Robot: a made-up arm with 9 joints.
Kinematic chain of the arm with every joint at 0, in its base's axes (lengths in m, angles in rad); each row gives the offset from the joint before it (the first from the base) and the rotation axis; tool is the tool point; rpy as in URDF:
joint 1: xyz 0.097 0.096 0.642 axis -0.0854 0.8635 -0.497
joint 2: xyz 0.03 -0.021 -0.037 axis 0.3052 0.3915 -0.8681
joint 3: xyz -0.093 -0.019 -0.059 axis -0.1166 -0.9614 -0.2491
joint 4: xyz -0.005 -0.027 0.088 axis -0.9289 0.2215 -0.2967
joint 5: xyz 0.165 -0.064 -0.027 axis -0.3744 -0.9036 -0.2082
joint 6: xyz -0.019 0 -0.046 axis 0.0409 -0.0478 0.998
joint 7: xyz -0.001 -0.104 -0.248 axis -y
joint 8: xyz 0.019 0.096 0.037 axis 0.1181 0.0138 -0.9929
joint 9: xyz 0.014 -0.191 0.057 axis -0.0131 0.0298 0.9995
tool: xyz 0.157 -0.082 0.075 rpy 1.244 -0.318 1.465
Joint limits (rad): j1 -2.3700..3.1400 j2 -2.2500..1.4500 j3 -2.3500..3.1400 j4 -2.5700..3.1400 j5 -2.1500..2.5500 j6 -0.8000..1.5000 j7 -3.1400..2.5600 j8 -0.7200..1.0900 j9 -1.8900..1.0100
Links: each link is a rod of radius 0.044 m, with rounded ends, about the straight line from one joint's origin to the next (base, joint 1, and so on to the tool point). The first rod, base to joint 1, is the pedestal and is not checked.
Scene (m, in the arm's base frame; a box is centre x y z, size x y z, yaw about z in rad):
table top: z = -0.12
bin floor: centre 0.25 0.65 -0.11 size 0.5 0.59 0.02 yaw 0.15
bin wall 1: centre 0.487 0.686 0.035 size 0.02 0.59 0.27 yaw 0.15
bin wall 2: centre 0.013 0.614 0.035 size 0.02 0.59 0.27 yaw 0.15
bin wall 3: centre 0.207 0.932 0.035 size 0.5 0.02 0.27 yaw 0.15
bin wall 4: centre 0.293 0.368 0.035 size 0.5 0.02 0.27 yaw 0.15
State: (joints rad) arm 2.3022 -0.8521 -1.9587 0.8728 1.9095 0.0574 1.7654 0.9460 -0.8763
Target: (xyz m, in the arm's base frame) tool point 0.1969 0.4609 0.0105
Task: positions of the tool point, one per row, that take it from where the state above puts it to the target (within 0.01 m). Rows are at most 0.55 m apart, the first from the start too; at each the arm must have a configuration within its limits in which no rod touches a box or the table.
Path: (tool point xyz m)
1: -0.7831 0.0014 0.8408
2: -0.5238 0.1498 1.2670
3: -0.0797 0.4232 1.3712
4: 0.2864 0.6239 1.0933
5: 0.3694 0.6279 0.6570
6: 0.1969 0.4609 0.3687
7: 0.1998 0.4862 0.2743
8: 0.2010 0.4967 0.1822
9: 0.2005 0.4891 0.0935
10: 0.1969 0.4609 0.0105

